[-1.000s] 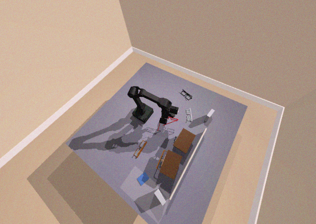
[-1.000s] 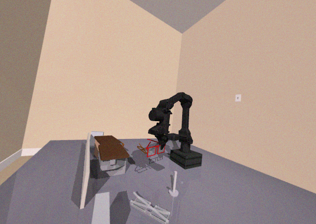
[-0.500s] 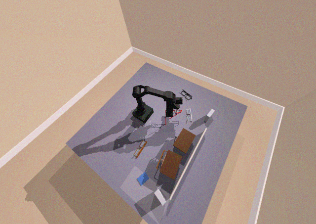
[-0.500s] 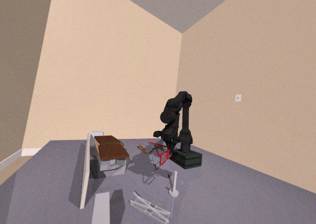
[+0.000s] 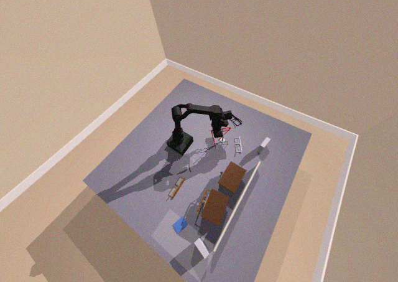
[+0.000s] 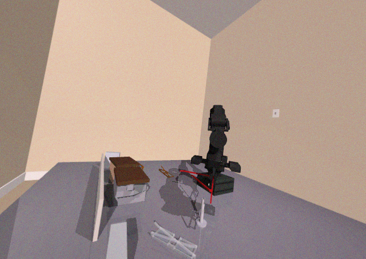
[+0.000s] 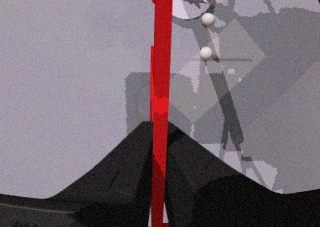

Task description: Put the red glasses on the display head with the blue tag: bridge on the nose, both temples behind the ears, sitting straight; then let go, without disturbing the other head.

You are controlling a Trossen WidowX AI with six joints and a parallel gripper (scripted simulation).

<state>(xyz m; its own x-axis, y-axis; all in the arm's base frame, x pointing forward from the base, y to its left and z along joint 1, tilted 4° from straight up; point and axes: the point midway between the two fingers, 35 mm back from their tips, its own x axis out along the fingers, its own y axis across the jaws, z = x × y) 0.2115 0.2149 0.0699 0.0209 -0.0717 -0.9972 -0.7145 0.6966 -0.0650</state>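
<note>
The white post is 10 cm below my gripper tip, 6 cm ahead of it and 2 cm to the left of it. The rest, counted from my gripper tip: blue tag: 65 cm to the right, 16 cm ahead, 12 cm below; long low white wall: 39 cm ahead, 32 cm to the right, 7 cm below.
</note>
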